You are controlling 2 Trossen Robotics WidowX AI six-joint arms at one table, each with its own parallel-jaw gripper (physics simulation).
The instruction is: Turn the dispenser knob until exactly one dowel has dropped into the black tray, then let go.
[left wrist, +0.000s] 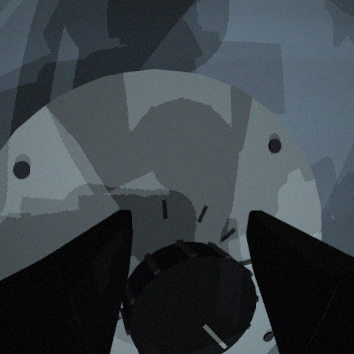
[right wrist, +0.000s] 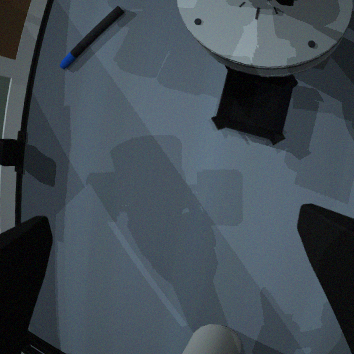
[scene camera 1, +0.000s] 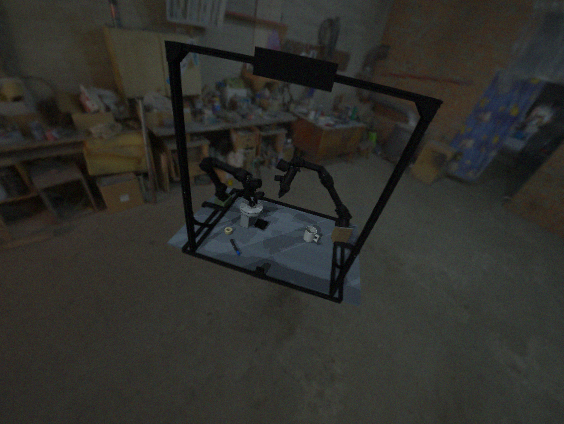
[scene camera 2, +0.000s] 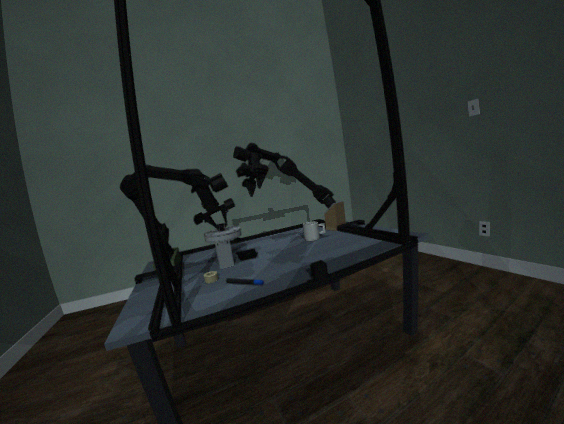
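Where they show: left gripper, fingertip midpoint: (left wrist: pixel 190 222); right gripper, fingertip midpoint: (right wrist: pixel 175 224) (scene camera 1: pixel 278 196) (scene camera 2: pixel 255 192); left arm's base, origin of the base link: (scene camera 1: pixel 223 197); right arm's base, origin of the base link: (scene camera 1: pixel 343 227) (scene camera 2: pixel 333 207).
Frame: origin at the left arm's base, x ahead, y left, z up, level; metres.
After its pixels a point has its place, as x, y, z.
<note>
The dispenser (scene camera 1: pixel 247 219) @[0.312, -0.095, 0.015] (scene camera 2: pixel 225 254) @[0.293, -0.099, -0.010] (left wrist: pixel 85 240) (right wrist: pixel 235 40) is a pale round disc on a post. Its black ribbed knob (left wrist: pixel 190 300) @[0.282, -0.015, 0.106] has a white line pointing to the lower right. My left gripper (scene camera 1: pixel 253 203) @[0.286, 0.005, 0.089] (scene camera 2: pixel 219 228) @[0.286, 0.005, 0.089] (left wrist: pixel 190 222) @[0.286, 0.005, 0.089] is shut on the knob, one finger on each side. The black tray (scene camera 1: pixel 261 224) @[0.368, 0.008, -0.066] (scene camera 2: pixel 246 254) @[0.368, 0.026, -0.063] (right wrist: pixel 255 107) @[0.379, -0.002, -0.066] lies beside the post, partly under the disc's edge in the right wrist view. No dowel can be made out in its dark interior. My right gripper (scene camera 1: pixel 283 194) @[0.456, 0.028, 0.219] (scene camera 2: pixel 254 191) @[0.456, 0.028, 0.219] (right wrist: pixel 175 224) @[0.456, 0.028, 0.219] is open and empty, high above the table.
A white mug (scene camera 1: pixel 310 234) @[0.725, 0.078, 0.009] (scene camera 2: pixel 311 231) @[0.705, 0.076, -0.017] stands toward the right, near a tan block (scene camera 1: pixel 342 234) @[0.912, 0.213, 0.029] (scene camera 2: pixel 335 215) @[0.883, 0.195, 0.021]. A tape roll (scene camera 1: pixel 228 230) @[0.240, -0.206, -0.057] (scene camera 2: pixel 211 277) @[0.251, -0.234, -0.048] and a blue-tipped black marker (scene camera 1: pixel 235 246) @[0.375, -0.292, -0.051] (scene camera 2: pixel 244 281) @[0.373, -0.298, -0.056] (right wrist: pixel 95 33) @[0.363, -0.278, -0.055] lie in front of the dispenser. A black frame (scene camera 1: pixel 180 140) @[0.213, -0.489, 0.634] (scene camera 2: pixel 132 115) @[0.207, -0.493, 0.449] surrounds the table.
</note>
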